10 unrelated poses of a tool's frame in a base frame.
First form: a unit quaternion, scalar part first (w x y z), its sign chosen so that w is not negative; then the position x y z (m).
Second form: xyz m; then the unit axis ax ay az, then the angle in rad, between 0 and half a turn. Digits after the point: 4 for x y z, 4 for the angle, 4 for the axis.
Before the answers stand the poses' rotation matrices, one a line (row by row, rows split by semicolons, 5 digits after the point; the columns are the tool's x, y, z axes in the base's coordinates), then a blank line. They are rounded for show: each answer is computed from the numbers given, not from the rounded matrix.
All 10 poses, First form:
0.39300, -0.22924, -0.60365, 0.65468, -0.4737, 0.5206, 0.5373
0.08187, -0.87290, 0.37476, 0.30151, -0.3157, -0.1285, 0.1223
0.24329, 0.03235, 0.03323, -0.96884, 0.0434, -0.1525, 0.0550
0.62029, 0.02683, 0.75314, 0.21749, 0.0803, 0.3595, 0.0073
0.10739, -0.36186, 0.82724, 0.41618, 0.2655, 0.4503, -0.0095
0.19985, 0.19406, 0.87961, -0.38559, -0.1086, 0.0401, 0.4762
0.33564, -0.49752, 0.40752, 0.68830, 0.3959, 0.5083, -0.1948
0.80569, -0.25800, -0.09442, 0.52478, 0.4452, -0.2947, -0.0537
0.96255, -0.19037, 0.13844, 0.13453, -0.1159, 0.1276, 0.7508
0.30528, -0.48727, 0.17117, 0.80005, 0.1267, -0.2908, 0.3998
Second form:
-0.58600 -0.23782 -0.77463; 0.79134 0.03769 -0.61021; 0.17431 -0.97058 0.16611
0.53730 -0.70362 -0.46501; -0.60488 -0.70571 0.36891; -0.58773 0.08306 -0.80478
-0.87953 0.47357 -0.04652; -0.46927 -0.87941 -0.08013; -0.07885 -0.04865 0.99570
-0.22904 -0.22940 0.94600; 0.31023 0.90396 0.29432; -0.92266 0.36089 -0.13588
-0.71505 -0.68807 -0.12352; -0.50930 0.39171 0.76628; -0.47887 0.61084 -0.63053
-0.84480 0.49552 0.20193; 0.18728 0.62732 -0.75591; -0.50124 -0.60078 -0.62276
-0.27965 -0.86753 -0.41132; 0.05654 -0.44255 0.89496; -0.95844 0.22701 0.17281
0.43139 -0.79689 -0.42293; 0.89433 0.31609 0.31663; -0.11864 -0.51483 0.84904
0.92547 -0.31169 0.21529; 0.20627 0.89132 0.40373; -0.31773 -0.32923 0.88919
-0.33875 -0.65529 -0.67517; 0.32166 -0.75501 0.57139; -0.88418 -0.02362 0.46654

-0.4737, 0.5206, 0.5373, -0.2493, -0.6565, 0.7120, 2.3338
-0.3157, -0.1285, 0.1223, -0.8758, 0.3760, 0.3025, 2.9777
0.0434, -0.1525, 0.0550, 0.0334, 0.0343, -0.9989, 2.6501
0.0803, 0.3595, 0.0073, 0.0342, 0.9602, 0.2773, 1.8034
0.2655, 0.4503, -0.0095, -0.3640, 0.8320, 0.4186, 2.9264
-0.1086, 0.0401, 0.4762, 0.1981, 0.8977, -0.3935, 2.7392
0.3959, 0.5083, -0.1948, -0.5282, 0.4326, 0.7307, 2.4570
0.4452, -0.2947, -0.0537, -0.4356, -0.1594, 0.8859, 1.2679
-0.1159, 0.1276, 0.7508, -0.7022, 0.5106, 0.4962, 0.5491
0.1267, -0.2908, 0.3998, -0.5117, 0.1798, 0.8402, 2.5211

